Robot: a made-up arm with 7 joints. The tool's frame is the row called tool.
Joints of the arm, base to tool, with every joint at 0 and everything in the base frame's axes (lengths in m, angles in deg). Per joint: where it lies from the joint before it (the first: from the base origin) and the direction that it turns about. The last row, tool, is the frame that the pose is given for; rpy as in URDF.
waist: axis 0 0 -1 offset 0.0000 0.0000 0.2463
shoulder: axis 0 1 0 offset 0.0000 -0.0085 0.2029
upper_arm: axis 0 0 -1 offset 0.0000 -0.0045 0.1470
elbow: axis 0 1 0 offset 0.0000 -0.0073 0.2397
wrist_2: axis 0 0 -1 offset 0.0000 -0.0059 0.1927
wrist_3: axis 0 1 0 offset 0.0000 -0.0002 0.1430
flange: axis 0 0 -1 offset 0.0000 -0.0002 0.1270
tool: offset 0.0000 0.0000 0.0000 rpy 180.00 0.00 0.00
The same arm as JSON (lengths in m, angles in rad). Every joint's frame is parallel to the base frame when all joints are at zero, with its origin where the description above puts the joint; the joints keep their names.
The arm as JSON. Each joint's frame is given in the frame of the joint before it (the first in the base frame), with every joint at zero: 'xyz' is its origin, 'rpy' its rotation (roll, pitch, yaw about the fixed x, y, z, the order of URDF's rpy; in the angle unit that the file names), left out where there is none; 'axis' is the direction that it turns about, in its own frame. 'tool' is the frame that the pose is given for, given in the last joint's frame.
{"units": {"length": "m", "angle": "rad"}, "joints": [{"name": "waist", "type": "revolute", "origin": {"xyz": [0.0, 0.0, 0.2463]}, "axis": "-z"}, {"name": "shoulder", "type": "revolute", "origin": {"xyz": [0.0, -0.0085, 0.2029]}, "axis": "+y"}, {"name": "upper_arm", "type": "revolute", "origin": {"xyz": [0.0, -0.0045, 0.147]}, "axis": "-z"}, {"name": "elbow", "type": "revolute", "origin": {"xyz": [0.0, -0.0073, 0.2397]}, "axis": "+y"}, {"name": "wrist_2", "type": "revolute", "origin": {"xyz": [0.0, -0.0059, 0.1927]}, "axis": "-z"}, {"name": "wrist_3", "type": "revolute", "origin": {"xyz": [0.0, -0.0002, 0.143]}, "axis": "+y"}, {"name": "flange", "type": "revolute", "origin": {"xyz": [0.0, -0.0002, 0.127]}, "axis": "-z"}], "tool": {"origin": {"xyz": [0.0, 0.0, 0.0], "rpy": [3.1416, 0.0, 0.0]}}}
